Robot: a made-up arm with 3 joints. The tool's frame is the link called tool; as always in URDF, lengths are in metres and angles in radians. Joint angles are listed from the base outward. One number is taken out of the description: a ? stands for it. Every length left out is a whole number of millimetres.
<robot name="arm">
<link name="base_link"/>
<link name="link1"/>
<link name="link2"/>
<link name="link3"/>
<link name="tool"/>
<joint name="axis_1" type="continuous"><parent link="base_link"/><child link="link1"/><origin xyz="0 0.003 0.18" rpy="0 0 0"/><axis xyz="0 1 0"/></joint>
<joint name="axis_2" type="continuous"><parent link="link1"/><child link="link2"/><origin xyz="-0.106 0 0.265" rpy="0 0 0"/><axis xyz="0 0 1"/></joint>
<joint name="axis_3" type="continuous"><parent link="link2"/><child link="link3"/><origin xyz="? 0.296 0" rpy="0 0 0"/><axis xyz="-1 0 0"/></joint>
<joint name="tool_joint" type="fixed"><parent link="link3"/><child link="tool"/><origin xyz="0 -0.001 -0.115" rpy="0 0 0"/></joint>
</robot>
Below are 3 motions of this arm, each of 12 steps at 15 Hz.
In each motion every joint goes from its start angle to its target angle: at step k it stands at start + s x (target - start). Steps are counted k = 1, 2, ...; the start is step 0. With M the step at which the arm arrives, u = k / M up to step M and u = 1 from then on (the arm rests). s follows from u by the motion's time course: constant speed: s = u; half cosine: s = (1 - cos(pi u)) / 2; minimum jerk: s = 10 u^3 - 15 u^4 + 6 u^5.
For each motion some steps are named. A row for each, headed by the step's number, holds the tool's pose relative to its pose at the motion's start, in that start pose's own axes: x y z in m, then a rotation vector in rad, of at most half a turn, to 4 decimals.
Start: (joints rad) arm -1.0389 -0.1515 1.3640
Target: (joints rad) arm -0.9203 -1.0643 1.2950
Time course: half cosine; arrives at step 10
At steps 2, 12:
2: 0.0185 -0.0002 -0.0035 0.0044 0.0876 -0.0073
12: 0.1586 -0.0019 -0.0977 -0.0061 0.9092 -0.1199

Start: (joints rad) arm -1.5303 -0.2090 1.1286
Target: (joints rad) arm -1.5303 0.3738 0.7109
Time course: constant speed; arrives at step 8
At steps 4, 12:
4: -0.0602 0.0249 0.0044 0.2074 -0.2494 0.1517
12: -0.1275 0.0401 -0.0045 0.4057 -0.4669 0.3557

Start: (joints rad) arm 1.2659 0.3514 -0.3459
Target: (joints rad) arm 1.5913 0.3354 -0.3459
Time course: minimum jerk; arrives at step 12
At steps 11, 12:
11: 0.0608 -0.0031 0.0534 0.1090 0.2814 -0.1182
12: 0.0612 -0.0031 0.0536 0.1096 0.2829 -0.1188

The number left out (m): 0.038
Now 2 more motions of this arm.
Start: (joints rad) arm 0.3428 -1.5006 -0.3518
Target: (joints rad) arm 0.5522 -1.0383 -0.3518
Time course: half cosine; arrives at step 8
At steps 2, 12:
2: -0.0224 0.0036 -0.0089 -0.0305 0.0263 0.0625
12: -0.1513 -0.0063 -0.0460 -0.2018 0.2176 0.4108

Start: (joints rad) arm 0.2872 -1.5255 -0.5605
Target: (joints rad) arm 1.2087 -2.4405 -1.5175
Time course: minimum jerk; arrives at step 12
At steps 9, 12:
9: 0.2933 -0.0415 -0.1128 0.0172 -0.7889 -0.1662
12: 0.3177 -0.0457 -0.1066 0.0174 -0.8923 -0.0974

